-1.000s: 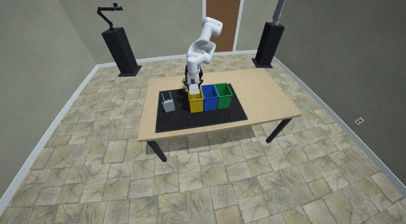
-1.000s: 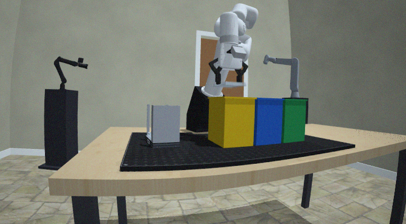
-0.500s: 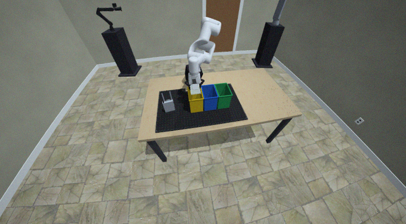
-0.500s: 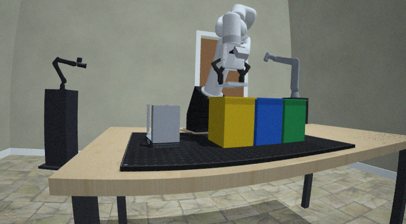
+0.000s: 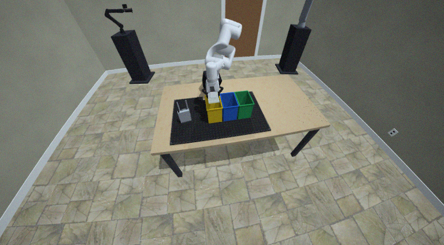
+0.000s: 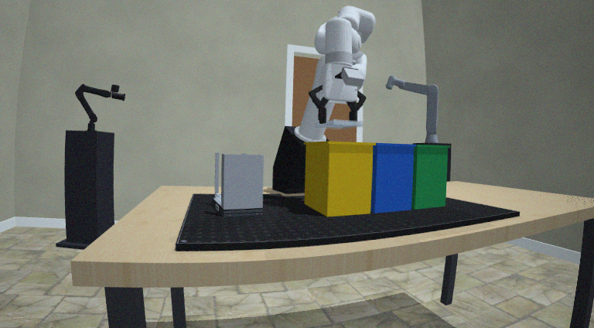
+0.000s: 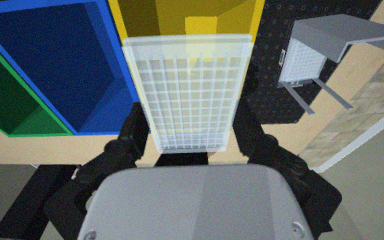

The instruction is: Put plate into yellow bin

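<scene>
My hand is 150 mm above the yellow bin. Round my hand: blue bin: 150 mm below, 130 mm to the left, 20 mm behind; green bin: 260 mm to the left, 150 mm below, 50 mm behind.
</scene>
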